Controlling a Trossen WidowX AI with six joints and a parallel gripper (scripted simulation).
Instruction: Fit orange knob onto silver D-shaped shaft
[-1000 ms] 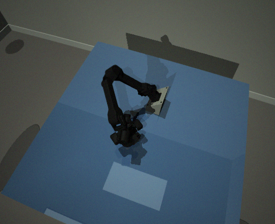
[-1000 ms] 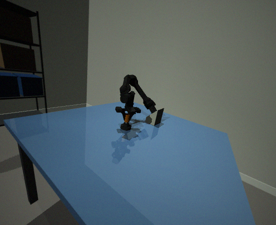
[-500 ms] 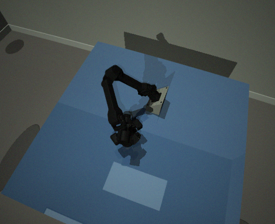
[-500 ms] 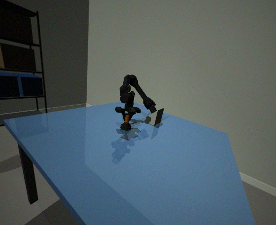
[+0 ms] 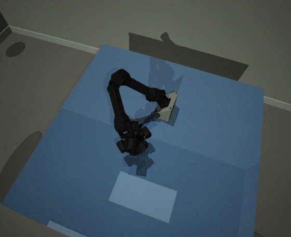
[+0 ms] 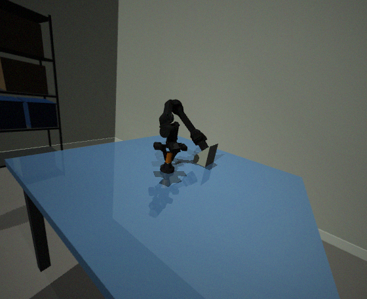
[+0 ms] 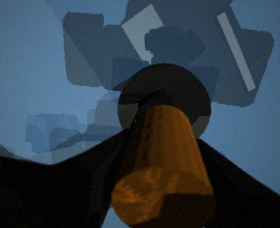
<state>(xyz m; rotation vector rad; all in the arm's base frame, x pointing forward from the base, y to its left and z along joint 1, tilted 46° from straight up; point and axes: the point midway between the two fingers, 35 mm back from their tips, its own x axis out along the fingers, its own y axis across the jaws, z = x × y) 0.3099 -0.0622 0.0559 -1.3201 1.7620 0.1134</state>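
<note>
Now: gripper tip 3 cm above the round dark pedestal. Also, from my gripper tip: orange knob (3 cm above).
</note>
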